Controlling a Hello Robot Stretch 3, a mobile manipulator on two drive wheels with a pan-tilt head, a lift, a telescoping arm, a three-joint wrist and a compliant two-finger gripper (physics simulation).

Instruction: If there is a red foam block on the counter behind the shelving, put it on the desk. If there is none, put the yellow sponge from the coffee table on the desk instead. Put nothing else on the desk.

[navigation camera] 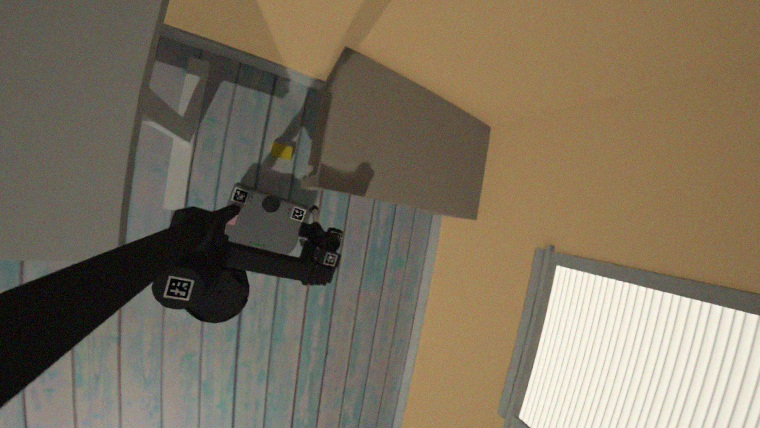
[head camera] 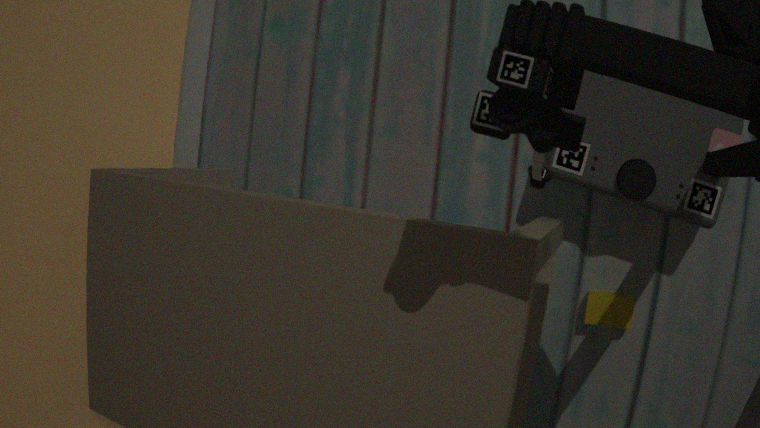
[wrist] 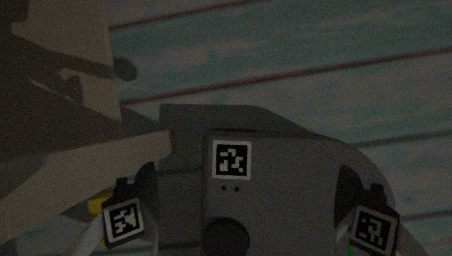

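Where they show: gripper, fingertip midpoint: (wrist: 244,183); robot's base, origin of the base link: (navigation camera: 270,203) (head camera: 634,177) (wrist: 233,204).
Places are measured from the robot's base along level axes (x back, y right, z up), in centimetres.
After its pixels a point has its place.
Note:
A yellow block (head camera: 608,309) @[x -27.2, y -3.3, z 4.6 cm] (navigation camera: 281,150) @[x -27.5, y -3.8, z 4.6 cm] (wrist: 99,204) @[x -28.8, y -0.1, z 4.5 cm], looking like the sponge, lies on the floor beside a grey-brown piece of furniture (head camera: 297,297) @[x -33.8, y 45.2, z 45.1 cm] (navigation camera: 404,143) @[x -44.2, y 40.4, z 45.0 cm] (wrist: 110,155) @[x -13.4, y 15.1, z 27.0 cm]. I cannot tell whether this furniture is the desk or the coffee table. My gripper (wrist: 244,183) @[x 2.2, y 15.2, z 36.4 cm] is open, with its fingers wide apart and nothing between them. In the wrist view it points down over my own base, and the yellow block is beyond the left finger. In the head view the gripper is seen edge-on, above the furniture's near corner. No red foam block can be made out; the counter and shelving cannot be identified.
My base (head camera: 654,122) @[x 10.6, y -0.4, z 16.0 cm] (navigation camera: 265,223) @[x 8.7, y 0.5, z 15.9 cm] (wrist: 290,190) @[x 9.4, y 8.7, z 16.0 cm] stands close to the furniture's corner. A large grey surface (navigation camera: 63,132) @[x -3.7, y -37.9, z 72.0 cm] is at the left of the navigation view, with a pale leg (navigation camera: 178,170) beside it. Walls and a window with blinds (navigation camera: 638,340) @[x 4.0, y 114.6, z 115.9 cm] are at the right.

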